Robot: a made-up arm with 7 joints.
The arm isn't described. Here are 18 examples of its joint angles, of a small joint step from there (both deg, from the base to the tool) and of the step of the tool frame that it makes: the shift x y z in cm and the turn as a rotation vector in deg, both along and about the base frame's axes.
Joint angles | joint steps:
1: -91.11 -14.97 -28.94 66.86 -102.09 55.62 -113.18 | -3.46 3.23 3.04 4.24 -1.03 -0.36 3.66
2: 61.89 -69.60 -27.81 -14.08 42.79 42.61 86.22 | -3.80 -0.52 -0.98 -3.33 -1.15 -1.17 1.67
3: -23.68 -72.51 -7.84 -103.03 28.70 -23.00 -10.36 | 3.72 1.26 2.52 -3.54 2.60 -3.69 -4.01
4: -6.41 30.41 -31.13 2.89 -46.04 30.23 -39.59 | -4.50 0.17 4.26 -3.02 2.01 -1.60 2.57
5: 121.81 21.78 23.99 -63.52 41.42 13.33 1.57 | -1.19 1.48 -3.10 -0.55 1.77 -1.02 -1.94
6: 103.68 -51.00 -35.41 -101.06 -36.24 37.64 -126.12 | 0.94 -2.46 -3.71 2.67 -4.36 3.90 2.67
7: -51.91 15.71 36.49 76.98 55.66 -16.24 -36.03 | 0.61 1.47 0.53 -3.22 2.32 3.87 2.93
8: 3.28 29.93 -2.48 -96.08 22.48 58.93 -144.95 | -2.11 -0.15 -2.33 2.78 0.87 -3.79 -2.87
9: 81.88 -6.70 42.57 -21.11 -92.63 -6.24 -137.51 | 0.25 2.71 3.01 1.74 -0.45 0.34 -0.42
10: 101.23 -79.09 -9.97 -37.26 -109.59 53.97 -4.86 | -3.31 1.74 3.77 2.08 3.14 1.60 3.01
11: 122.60 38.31 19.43 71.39 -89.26 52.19 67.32 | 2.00 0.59 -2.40 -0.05 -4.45 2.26 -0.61
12: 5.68 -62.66 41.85 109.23 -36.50 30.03 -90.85 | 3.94 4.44 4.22 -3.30 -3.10 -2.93 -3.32
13: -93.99 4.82 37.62 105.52 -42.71 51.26 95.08 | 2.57 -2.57 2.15 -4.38 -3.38 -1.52 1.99
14: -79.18 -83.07 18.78 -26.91 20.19 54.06 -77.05 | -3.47 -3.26 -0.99 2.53 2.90 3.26 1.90
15: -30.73 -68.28 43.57 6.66 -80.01 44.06 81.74 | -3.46 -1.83 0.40 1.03 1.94 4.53 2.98
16: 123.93 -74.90 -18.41 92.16 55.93 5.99 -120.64 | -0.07 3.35 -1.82 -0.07 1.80 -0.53 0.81
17: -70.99 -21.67 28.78 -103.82 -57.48 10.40 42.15 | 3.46 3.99 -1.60 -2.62 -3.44 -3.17 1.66
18: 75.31 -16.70 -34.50 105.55 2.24 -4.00 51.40 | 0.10 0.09 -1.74 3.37 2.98 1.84 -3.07
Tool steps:
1: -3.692 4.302 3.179 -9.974 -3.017 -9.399
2: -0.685 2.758 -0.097 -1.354 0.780 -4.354
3: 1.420 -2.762 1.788 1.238 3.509 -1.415
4: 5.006 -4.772 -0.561 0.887 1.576 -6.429
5: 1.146 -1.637 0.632 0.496 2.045 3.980
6: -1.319 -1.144 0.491 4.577 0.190 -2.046
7: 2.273 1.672 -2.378 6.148 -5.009 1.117
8: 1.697 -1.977 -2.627 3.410 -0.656 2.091
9: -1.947 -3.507 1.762 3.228 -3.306 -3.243
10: 3.609 3.147 0.389 2.480 -3.749 -6.125
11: 2.549 1.855 -3.720 5.044 1.276 4.977
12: -2.703 -0.555 4.914 -6.623 -3.694 -1.201
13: -1.699 3.048 0.992 2.768 1.363 1.300
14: 3.789 -1.477 3.682 3.065 2.075 -1.035
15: -1.055 -1.302 0.027 1.850 -3.628 -6.037
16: -3.180 0.502 -1.557 0.451 2.981 -0.131
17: 1.412 -2.052 3.644 -6.703 -3.051 3.642
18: -0.604 1.268 0.506 -1.008 1.262 -1.754
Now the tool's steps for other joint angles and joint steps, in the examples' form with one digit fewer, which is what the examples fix.
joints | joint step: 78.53 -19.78 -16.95 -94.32 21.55 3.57 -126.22 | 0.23 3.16 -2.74 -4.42 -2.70 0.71 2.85
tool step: 1.55 2.24 -0.15 1.35 -2.78 1.88
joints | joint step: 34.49 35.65 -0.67 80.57 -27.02 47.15 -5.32 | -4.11 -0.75 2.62 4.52 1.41 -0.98 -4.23
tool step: 1.92 1.98 -0.03 1.62 0.28 -10.12
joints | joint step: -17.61 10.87 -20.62 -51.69 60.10 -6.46 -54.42 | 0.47 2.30 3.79 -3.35 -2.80 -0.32 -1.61
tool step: 1.04 2.07 -1.20 0.78 -2.04 -2.23
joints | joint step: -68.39 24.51 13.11 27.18 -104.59 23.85 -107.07 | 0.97 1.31 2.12 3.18 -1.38 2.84 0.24
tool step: 0.14 2.17 -1.14 -5.09 -2.48 0.16
